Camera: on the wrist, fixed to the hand. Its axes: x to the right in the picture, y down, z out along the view.
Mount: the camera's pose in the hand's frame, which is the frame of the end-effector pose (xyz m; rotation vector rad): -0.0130 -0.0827 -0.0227 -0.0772 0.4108 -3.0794
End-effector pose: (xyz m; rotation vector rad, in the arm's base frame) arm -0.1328 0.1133 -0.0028 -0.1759 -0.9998 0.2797
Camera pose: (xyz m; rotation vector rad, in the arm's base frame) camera -0.1077 0.0303 -0.0027 1.2030 0.0548 -2.4419
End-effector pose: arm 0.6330 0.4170 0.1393 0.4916 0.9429 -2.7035
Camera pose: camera 0.6232 0.4961 0.1736 0.4010 -0.4279 0.2080
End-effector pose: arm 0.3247 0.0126 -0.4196 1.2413 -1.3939 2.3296
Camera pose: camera 0.3621 0.0798 -0.3794 0.7673 0.8314 -0.0443
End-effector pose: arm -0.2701 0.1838 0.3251 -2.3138 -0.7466 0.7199
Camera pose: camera -0.2917 0.2219 0.4000 0.5883 -2.2286 -1.1026
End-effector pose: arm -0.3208 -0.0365 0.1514 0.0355 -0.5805 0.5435
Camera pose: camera -0.2771 -0.1097 0.1352 0.5860 0.3361 -2.4063
